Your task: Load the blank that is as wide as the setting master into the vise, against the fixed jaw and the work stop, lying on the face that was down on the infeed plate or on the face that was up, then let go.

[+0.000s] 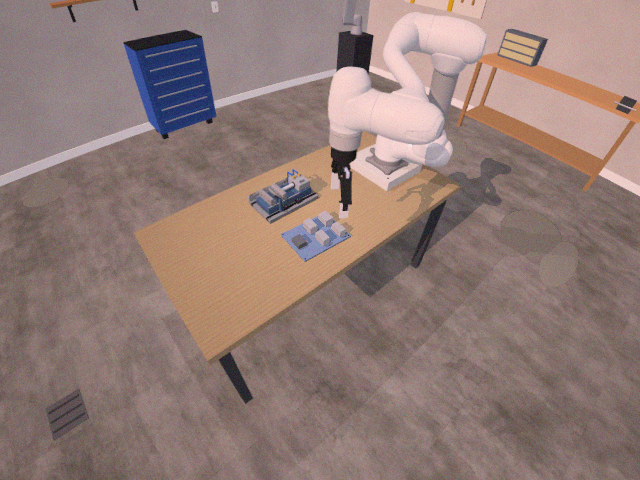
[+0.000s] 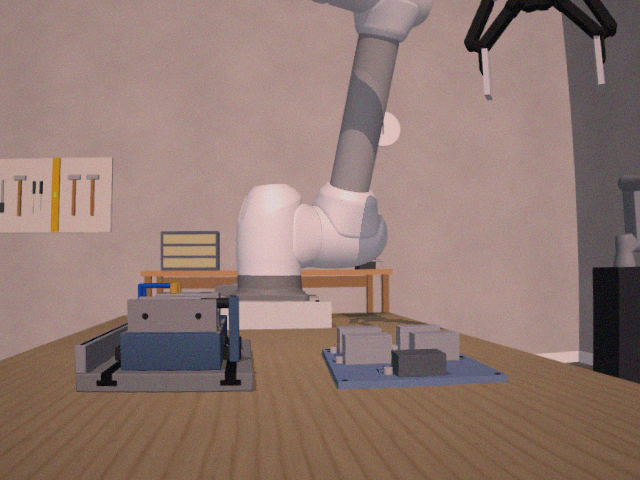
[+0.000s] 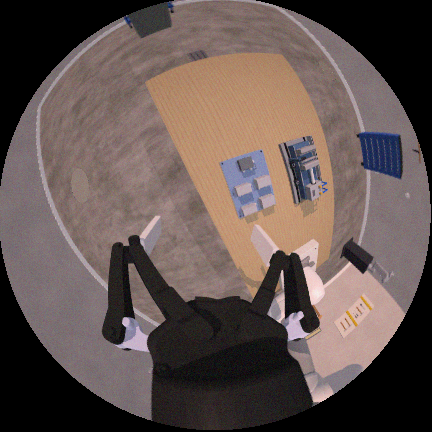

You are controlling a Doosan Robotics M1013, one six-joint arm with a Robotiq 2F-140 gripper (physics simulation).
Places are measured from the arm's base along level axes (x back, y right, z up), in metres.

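Pixels of known places: gripper, fingertip midpoint: [image 1: 338, 202] [image 2: 543, 92] [image 3: 207, 228]; arm's base, link origin: [image 1: 386, 162] [image 2: 269, 298].
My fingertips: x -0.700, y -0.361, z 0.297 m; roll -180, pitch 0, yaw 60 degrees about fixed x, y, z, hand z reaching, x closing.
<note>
Ahead of a thing's pixels: the offset from my fingertips to its top centre. "spot": to the spot under its first point.
The blue infeed plate {dx +0.060, dy +0.187, dz -0.349 m} [image 1: 309, 252] [image 2: 361, 380] [image 3: 229, 174] lies on the table. A darker, lower block {dx -0.031, dy +0.188, dz -0.324 m} [image 1: 299, 241] [image 2: 418, 363] [image 3: 245, 164], which looks like the setting master, sits near one end. Several light grey blanks stand on the plate, among them one blank {dx +0.061, dy +0.142, dz -0.313 m} [image 1: 323, 238] [image 2: 434, 345] [image 3: 243, 189] and another blank {dx +0.062, dy +0.233, dz -0.313 m} [image 1: 310, 225] [image 2: 367, 348] [image 3: 262, 182]; their widths are hard to compare. The vise {dx +0.080, dy +0.478, dz -0.258 m} [image 1: 284, 195] [image 2: 172, 351] [image 3: 304, 170] stands beside the plate with no blank visible in it. My gripper [image 1: 339, 196] [image 2: 543, 89] [image 3: 207, 228] is open and empty, high above the table.
The white robot base [image 1: 387, 176] [image 2: 279, 314] stands at the table's far end. A blue hose {spot: dx +0.158, dy +0.509, dz -0.251 m} [image 1: 292, 174] [image 2: 154, 285] [image 3: 324, 187] rises at the vise's end. A grey rail {spot: dx -0.009, dy +0.557, dz -0.318 m} [image 2: 100, 347] runs along the vise's side. A blue drawer cabinet [image 1: 173, 82] [image 3: 381, 154] stands off the table.
</note>
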